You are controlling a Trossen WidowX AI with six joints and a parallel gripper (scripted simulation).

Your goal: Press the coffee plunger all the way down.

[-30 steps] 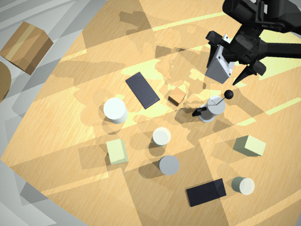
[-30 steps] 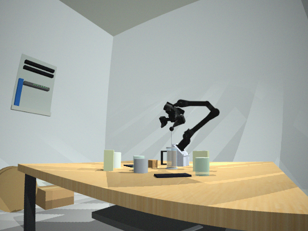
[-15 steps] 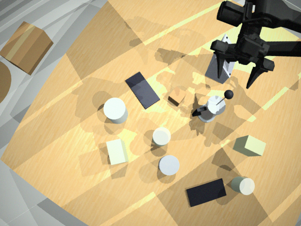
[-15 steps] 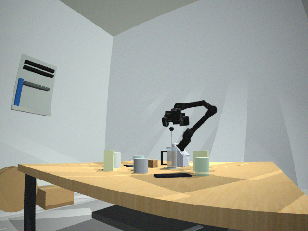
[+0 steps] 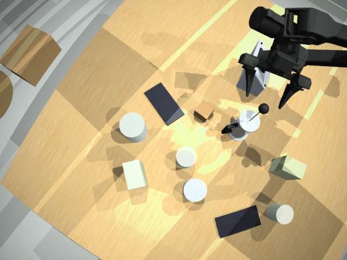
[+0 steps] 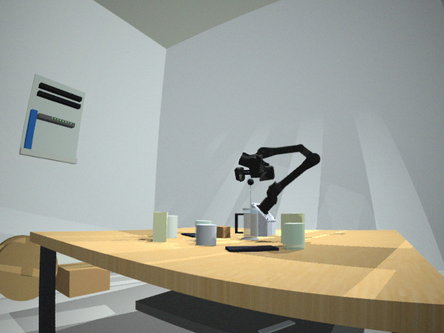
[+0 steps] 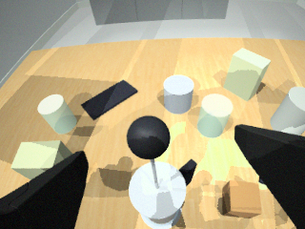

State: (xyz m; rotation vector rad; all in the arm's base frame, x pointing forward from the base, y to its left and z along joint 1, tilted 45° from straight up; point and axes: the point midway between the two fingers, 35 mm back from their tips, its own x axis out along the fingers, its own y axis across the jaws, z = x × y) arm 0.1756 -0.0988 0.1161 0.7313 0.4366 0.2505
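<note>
Now: gripper tip 20 mm short of the glass coffee press and 130 mm above it. From my gripper tip the other things lie so: brown box 130 mm to the right, 230 mm below.
</note>
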